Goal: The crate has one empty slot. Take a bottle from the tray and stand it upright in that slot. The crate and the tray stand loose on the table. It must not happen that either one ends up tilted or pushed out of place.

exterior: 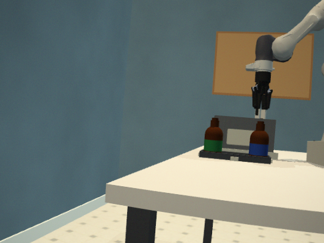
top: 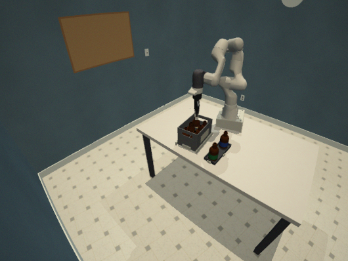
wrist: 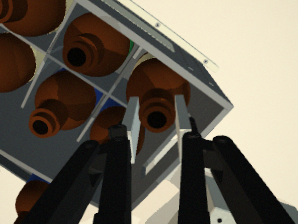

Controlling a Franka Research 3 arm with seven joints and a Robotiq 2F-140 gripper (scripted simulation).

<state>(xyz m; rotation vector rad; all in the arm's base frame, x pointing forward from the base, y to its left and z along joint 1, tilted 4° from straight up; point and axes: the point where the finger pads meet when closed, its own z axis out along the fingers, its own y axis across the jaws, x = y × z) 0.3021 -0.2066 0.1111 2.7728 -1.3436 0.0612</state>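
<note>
Right now the grey crate is 110 mm below my hand, 90 mm ahead of it and 40 mm to the left of it. The rest, counted from my hand: dark tray (290 mm to the left, 180 mm below, 140 mm ahead); then blue-labelled bottle (300 mm to the left, 110 mm below, 50 mm ahead); then green-labelled bottle (280 mm to the left, 230 mm ahead, 110 mm below).
</note>
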